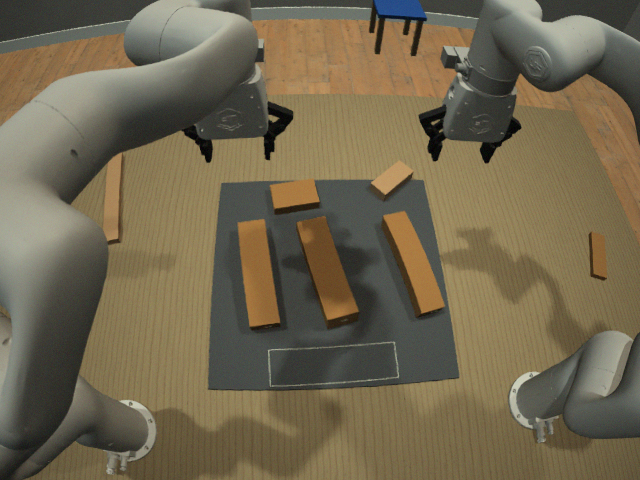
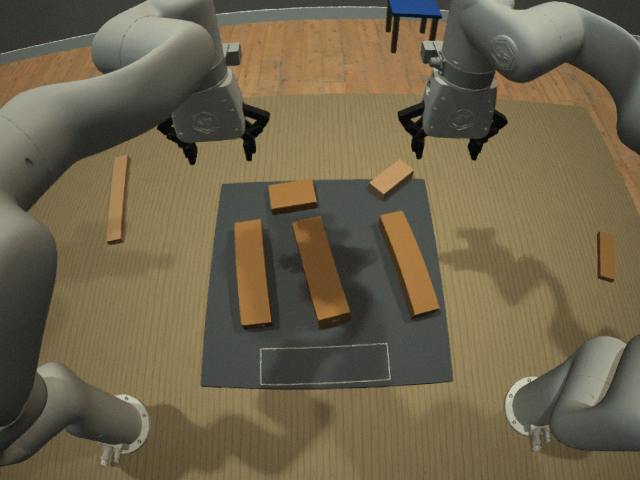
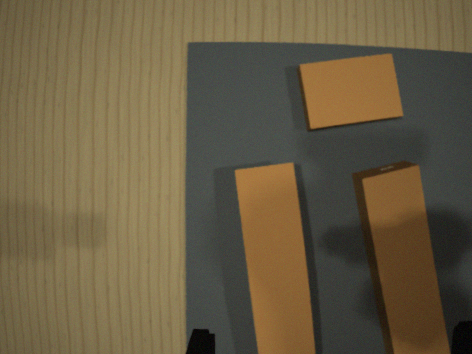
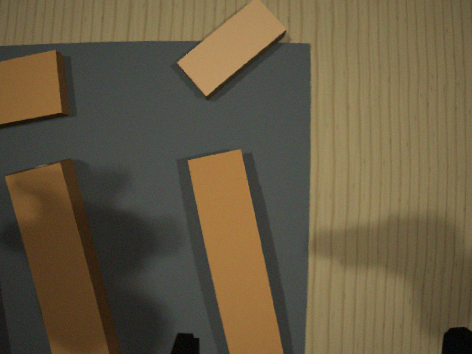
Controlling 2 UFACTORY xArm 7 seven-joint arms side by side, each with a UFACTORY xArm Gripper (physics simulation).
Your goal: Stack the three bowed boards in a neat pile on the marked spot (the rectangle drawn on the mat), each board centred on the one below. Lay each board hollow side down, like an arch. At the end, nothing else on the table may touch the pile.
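Places are measured from the left arm's base along level axes (x right, y down, z ahead), in millimetres.
Where they show: left gripper, fingertip midpoint: (image 1: pixel 238 154) (image 2: pixel 221 156); right gripper, fingertip midpoint: (image 1: pixel 459 155) (image 2: pixel 445 153); left arm's base at its link origin: (image 1: pixel 128 430) (image 2: pixel 123 424); right arm's base at its link origin: (image 1: pixel 533 400) (image 2: pixel 531 406).
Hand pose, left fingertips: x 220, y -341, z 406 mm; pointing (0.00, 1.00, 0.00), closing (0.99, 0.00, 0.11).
Observation:
Things, the pixels of their centre, and the offset from my left fingertips. Level surfaces: height alone.
- dark mat at its surface level: dy +335 mm
- left board at the middle of its body: (image 3: pixel 276 276) (image 1: pixel 257 272) (image 2: pixel 252 272) dy +315, dx +9, dz -42 mm
- middle board at the middle of its body: (image 4: pixel 63 273) (image 3: pixel 405 273) (image 2: pixel 319 268) (image 1: pixel 325 268) dy +307, dx +148, dz -24 mm
- right board at the middle of its body: (image 4: pixel 238 267) (image 2: pixel 407 262) (image 1: pixel 411 262) dy +315, dx +330, dz +6 mm
- short block at the middle of its body: (image 3: pixel 349 92) (image 4: pixel 19 91) (image 1: pixel 294 196) (image 2: pixel 292 196) dy +322, dx +67, dz +165 mm
- paler block at the middle of its body: (image 4: pixel 232 49) (image 2: pixel 391 179) (image 1: pixel 391 180) dy +321, dx +296, dz +233 mm
- thin strip at the middle of its body: (image 1: pixel 113 195) (image 2: pixel 118 196) dy +332, dx -402, dz +149 mm
- small strip at the middle of its body: (image 2: pixel 606 256) (image 1: pixel 597 255) dy +333, dx +865, dz +67 mm
Three long orange-brown boards lie apart on the dark mat (image 1: pixel 232 361) (image 2: pixel 222 361): a left board (image 1: pixel 258 273) (image 2: pixel 252 273) (image 3: pixel 275 250), a middle board (image 1: pixel 328 271) (image 2: pixel 321 271) (image 3: pixel 402 250) (image 4: pixel 57 250) and a right board (image 1: pixel 413 263) (image 2: pixel 409 263) (image 4: pixel 235 250). The right board's top looks arched; the undersides are hidden. The marked rectangle (image 1: pixel 269 367) (image 2: pixel 260 366) is bare, near the mat's front edge. My left gripper (image 1: pixel 237 156) (image 2: pixel 220 159) (image 3: pixel 331 341) is open and empty, above the boards. My right gripper (image 1: pixel 460 158) (image 2: pixel 446 156) (image 4: pixel 321 342) is also open, empty and raised.
A short block (image 1: pixel 294 195) (image 2: pixel 292 195) lies behind the boards. A paler block (image 1: pixel 391 179) (image 2: pixel 391 178) overlaps the mat's back edge. A thin strip (image 1: pixel 113 198) (image 2: pixel 118 198) lies far left, a small strip (image 1: pixel 598 255) (image 2: pixel 605 256) far right. A blue stool (image 1: pixel 399 9) stands behind.

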